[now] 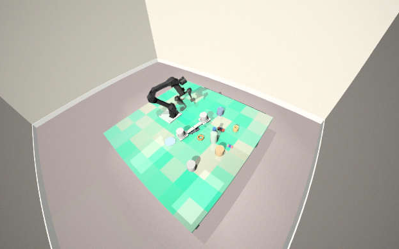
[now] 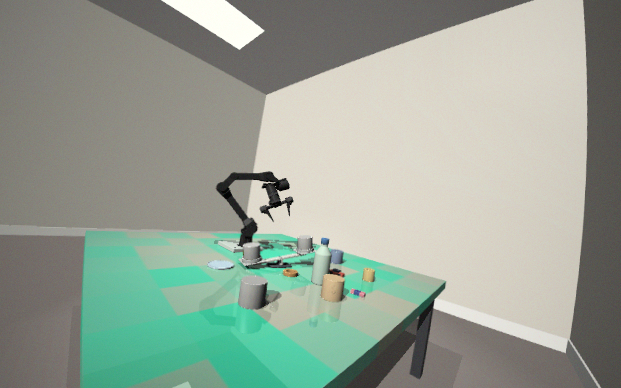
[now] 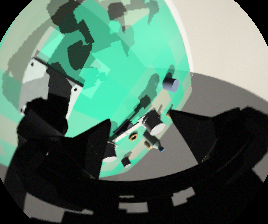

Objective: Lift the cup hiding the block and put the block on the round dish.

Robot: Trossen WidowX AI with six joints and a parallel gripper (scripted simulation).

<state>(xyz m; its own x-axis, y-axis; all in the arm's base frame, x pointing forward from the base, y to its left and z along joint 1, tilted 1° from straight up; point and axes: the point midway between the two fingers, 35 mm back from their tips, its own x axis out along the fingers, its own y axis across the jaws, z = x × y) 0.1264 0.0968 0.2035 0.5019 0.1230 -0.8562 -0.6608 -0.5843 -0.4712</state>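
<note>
Right now my gripper tip is 9 cm short of the grey block, 28 cm to the left of it and 15 cm above it. From my gripper tip the other things lie so: blue cup: 26 cm ahead, 18 cm to the left, 15 cm below; then bottle: 37 cm ahead, 19 cm to the right, 8 cm below; then light blue round dish: 3 cm ahead, 38 cm to the right, 19 cm below.
</note>
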